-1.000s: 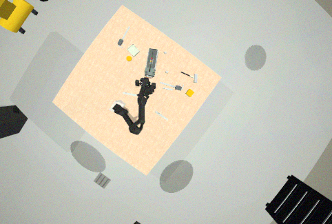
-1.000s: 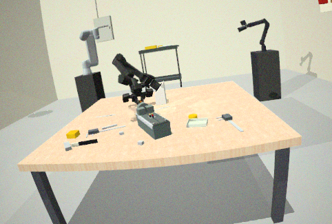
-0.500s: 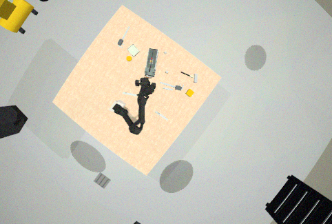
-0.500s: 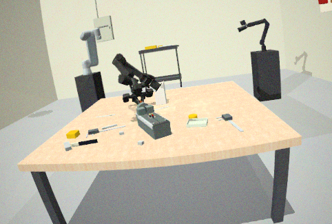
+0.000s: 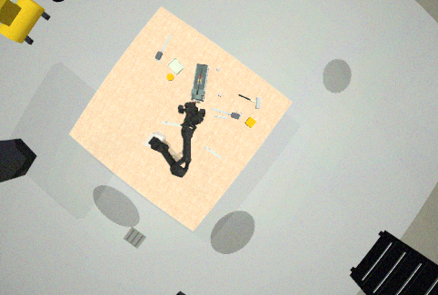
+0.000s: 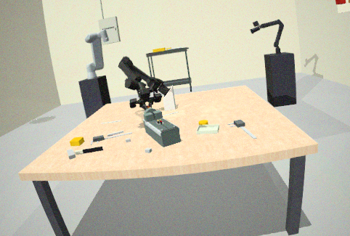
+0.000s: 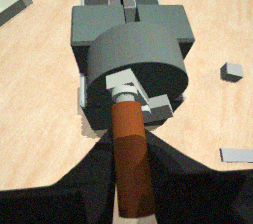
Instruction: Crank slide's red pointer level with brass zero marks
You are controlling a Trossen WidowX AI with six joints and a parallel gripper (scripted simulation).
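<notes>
The crank is 10 mm above my gripper tip. Also, from my gripper tip: red pointer: 170 mm ahead, 90 mm to the left, 10 mm below; brown crank handle: 20 mm behind, 10 mm to the right, 30 mm above; yellow disc: 40 mm ahead, 280 mm to the left, 80 mm below.
</notes>
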